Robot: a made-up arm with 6 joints.
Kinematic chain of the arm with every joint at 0, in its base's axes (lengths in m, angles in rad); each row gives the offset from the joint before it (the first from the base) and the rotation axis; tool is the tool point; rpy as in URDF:
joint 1: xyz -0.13 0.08 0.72 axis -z
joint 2: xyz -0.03 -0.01 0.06 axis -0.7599 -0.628 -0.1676
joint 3: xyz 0 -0.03 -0.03 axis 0.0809 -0.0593 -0.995
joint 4: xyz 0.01 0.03 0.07 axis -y
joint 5: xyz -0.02 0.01 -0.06 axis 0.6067 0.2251 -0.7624
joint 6: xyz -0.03 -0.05 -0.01 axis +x
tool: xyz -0.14 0.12 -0.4 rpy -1.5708 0 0
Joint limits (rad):
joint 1: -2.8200..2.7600
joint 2: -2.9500..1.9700
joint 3: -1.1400..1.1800
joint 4: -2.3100..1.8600
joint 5: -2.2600..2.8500
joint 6: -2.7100..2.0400
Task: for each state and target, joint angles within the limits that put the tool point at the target. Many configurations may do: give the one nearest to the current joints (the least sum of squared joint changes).
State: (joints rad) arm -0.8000 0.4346 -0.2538 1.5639 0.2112 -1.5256
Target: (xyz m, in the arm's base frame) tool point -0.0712 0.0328 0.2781
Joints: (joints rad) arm -0.7434 -0.1847 -0.1555 1.0148 0.7438 -1.4243
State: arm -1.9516 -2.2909 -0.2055 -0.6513 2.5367 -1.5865
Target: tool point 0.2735 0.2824 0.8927
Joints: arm -0.9880 -2.9500 -0.5773 -0.6213 2.8500 -1.0774
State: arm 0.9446 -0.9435 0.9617 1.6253 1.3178 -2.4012
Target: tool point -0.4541 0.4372 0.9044
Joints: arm 0.5294 -1.6469 0.7061 0.9241 1.1277 -2.0757
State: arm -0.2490 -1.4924 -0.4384 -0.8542 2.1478 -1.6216
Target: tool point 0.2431 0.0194 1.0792
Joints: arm 0.0042 -2.0437 -0.1465 -0.8790 2.8500 -1.5731
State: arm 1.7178 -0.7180 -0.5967 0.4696 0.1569 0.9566
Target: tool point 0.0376 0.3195 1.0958
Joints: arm 1.6274 -0.8730 -0.5220 0.4683 0.3610 1.2495
